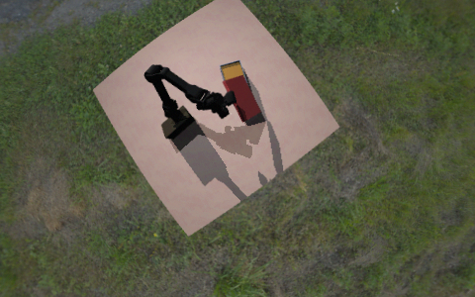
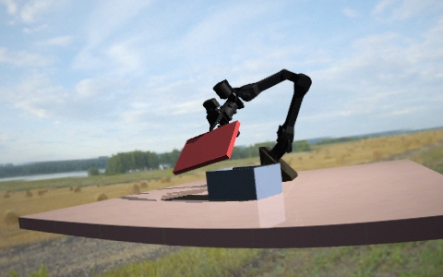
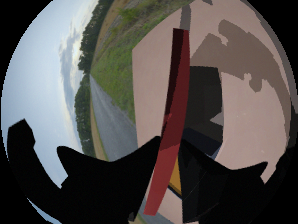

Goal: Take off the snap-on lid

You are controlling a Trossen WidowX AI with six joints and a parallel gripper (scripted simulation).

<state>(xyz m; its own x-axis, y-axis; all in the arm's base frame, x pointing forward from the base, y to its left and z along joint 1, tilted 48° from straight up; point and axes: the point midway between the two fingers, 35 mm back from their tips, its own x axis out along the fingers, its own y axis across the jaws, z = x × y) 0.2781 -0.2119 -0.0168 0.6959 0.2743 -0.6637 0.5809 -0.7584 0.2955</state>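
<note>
Now: the lid 60 mm ahead of my gripper tip, 50 mm below it and 10 mm to the right of it. From my gripper tip the other things lie so: storage box 180 mm below, 140 mm to the left, 120 mm ahead.
</note>
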